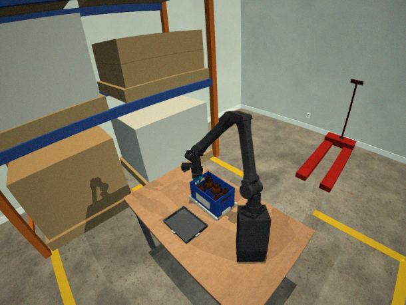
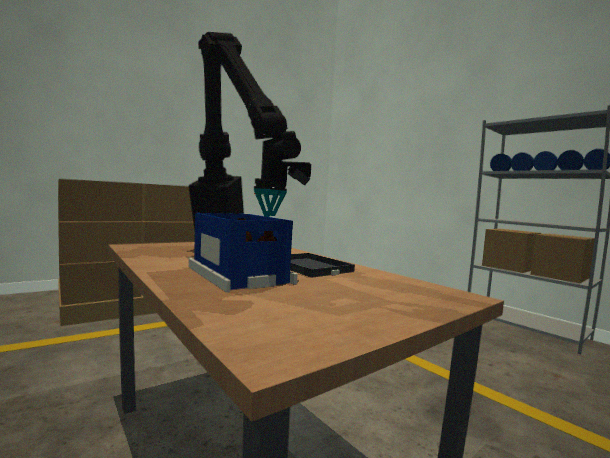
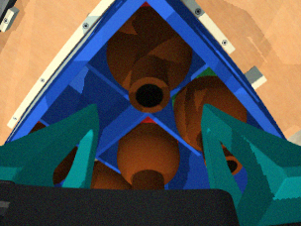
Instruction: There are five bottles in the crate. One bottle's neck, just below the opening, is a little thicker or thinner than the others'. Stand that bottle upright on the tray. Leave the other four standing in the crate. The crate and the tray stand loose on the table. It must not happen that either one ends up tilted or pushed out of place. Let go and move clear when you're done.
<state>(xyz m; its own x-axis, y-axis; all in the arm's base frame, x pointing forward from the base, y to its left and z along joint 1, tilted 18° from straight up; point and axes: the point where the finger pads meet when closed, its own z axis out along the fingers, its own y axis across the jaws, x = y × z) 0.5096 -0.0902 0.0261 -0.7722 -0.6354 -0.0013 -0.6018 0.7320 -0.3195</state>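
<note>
My hand is 10 cm above the bottle. Round my hand: crate 10 cm behind, 3 cm to the right, 11 cm below; dark tray 9 cm behind, 25 cm to the left, 18 cm below.
</note>
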